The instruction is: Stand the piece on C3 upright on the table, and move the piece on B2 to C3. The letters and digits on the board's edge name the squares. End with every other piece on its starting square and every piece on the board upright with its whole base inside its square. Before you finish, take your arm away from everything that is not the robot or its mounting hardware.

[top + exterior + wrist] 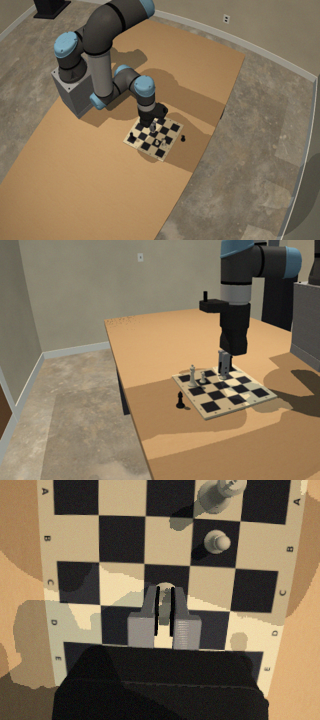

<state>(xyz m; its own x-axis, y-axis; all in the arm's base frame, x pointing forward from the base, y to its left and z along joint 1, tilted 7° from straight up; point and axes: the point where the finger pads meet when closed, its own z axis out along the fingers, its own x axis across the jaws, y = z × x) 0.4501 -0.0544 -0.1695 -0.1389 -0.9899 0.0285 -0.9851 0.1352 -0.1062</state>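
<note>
Right now the chessboard is 60 mm below my hand. From my hand the other things lie so: white pawn: 40 mm ahead, 40 mm to the right, 40 mm below; white knight: 20 mm below; white king: 70 mm ahead, 50 mm to the right, 20 mm below.
</note>
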